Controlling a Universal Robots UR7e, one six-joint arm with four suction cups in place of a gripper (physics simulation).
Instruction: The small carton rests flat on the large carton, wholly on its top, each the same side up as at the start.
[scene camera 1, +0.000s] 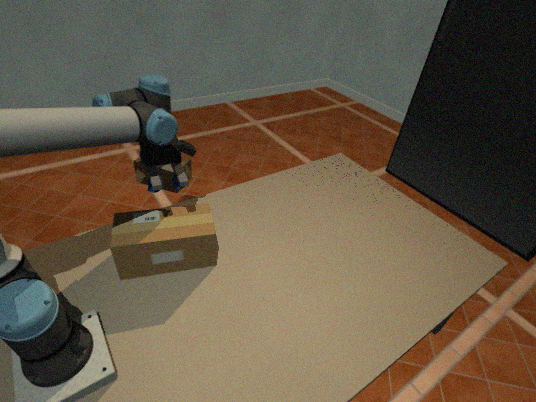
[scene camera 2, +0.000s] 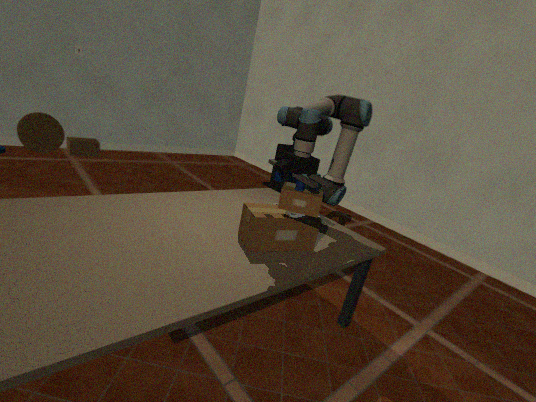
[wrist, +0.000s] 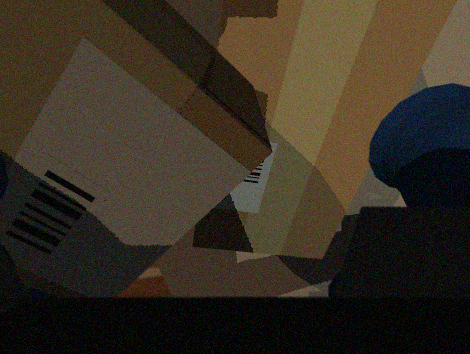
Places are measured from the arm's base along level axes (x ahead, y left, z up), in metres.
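Where they show: hand at its tool point: (scene camera 1: 162, 174) (scene camera 2: 295, 186) (wrist: 209, 226); arm's base at its link origin: (scene camera 1: 60, 354).
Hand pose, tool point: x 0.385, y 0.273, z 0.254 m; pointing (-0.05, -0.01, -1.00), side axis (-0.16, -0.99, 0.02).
Each offset is from my tool point to the top centre of the thing. Level surfaces: height alone.
The large carton {dx -0.032, dy -0.063, dz -0.136 m} (scene camera 1: 164, 239) (scene camera 2: 278, 233) (wrist: 325, 105) stands on the tan table {dz -0.286 m} (scene camera 1: 326, 259) (scene camera 2: 147, 247) near its corner, taped top up with a white barcode label. My suction gripper (scene camera 1: 167, 181) (scene camera 2: 297, 184) holds the small carton {dx +0.024, dy +0.064, dz +0.014 m} (scene camera 1: 142, 171) (scene camera 2: 300, 201) (wrist: 146, 140) by suction. The small carton hangs tilted a short way above the large carton's top, over the end nearest the arm. In the wrist view it fills the left side and covers part of the label. One blue cup (wrist: 393, 147) shows at the right.
A tall dark panel (scene camera 1: 438, 120) stands beside the table's far right edge. The arm's base plate (scene camera 1: 91, 359) sits at the near left corner. A small brown box (scene camera 2: 83, 147) lies on the tiled floor far off.
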